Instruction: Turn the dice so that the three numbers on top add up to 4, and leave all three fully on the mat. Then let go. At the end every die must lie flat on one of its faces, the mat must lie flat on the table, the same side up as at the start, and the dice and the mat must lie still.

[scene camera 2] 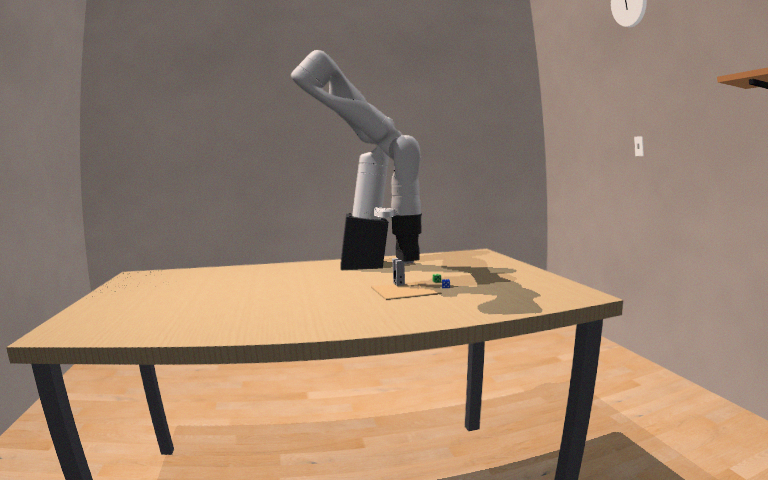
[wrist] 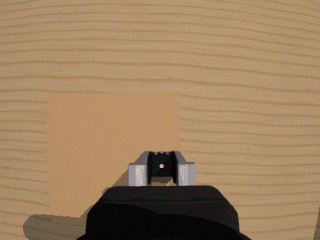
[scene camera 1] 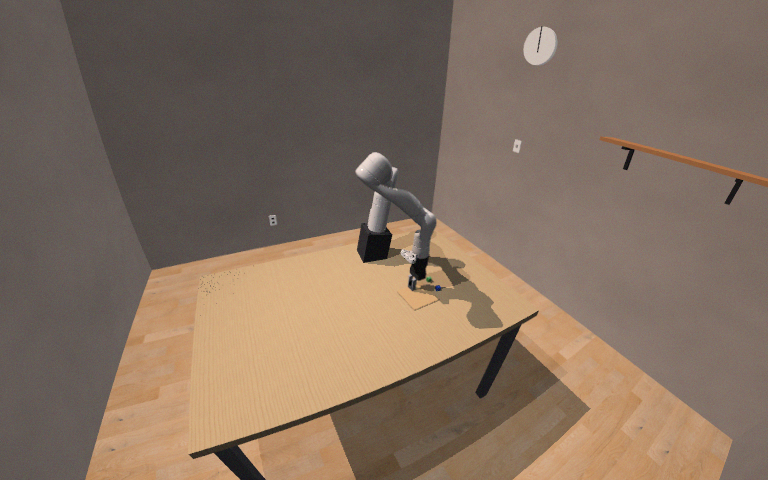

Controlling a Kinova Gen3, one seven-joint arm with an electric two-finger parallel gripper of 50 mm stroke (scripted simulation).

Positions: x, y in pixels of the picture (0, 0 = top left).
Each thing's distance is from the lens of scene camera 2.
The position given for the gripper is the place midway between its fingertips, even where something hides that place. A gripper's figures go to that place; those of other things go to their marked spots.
gripper point(scene camera 2: 399, 284): 133 cm
tan mat point(scene camera 2: 415, 289): 128 cm
